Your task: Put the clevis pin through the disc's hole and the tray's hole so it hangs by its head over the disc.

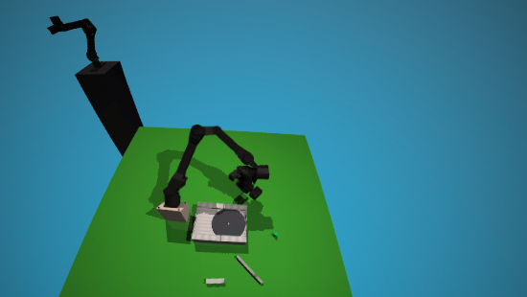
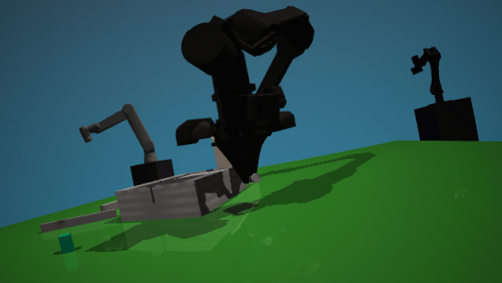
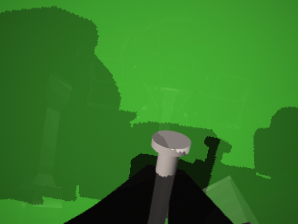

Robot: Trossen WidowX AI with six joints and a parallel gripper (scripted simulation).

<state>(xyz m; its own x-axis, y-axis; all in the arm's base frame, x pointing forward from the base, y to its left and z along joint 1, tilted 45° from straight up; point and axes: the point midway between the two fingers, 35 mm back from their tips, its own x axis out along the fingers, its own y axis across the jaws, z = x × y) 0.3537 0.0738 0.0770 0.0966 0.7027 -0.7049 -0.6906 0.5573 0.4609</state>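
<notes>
Now: gripper tip 80 mm past the round disc, 180 mm to the left of it and 10 mm below it. Also, from my gripper tip: rimmed steel tray (120 mm behind, 170 mm to the right); steel clevis pin (10 mm behind, 10 mm to the right, 10 mm above); small teal block (150 mm ahead, 230 mm to the right, 30 mm below).
</notes>
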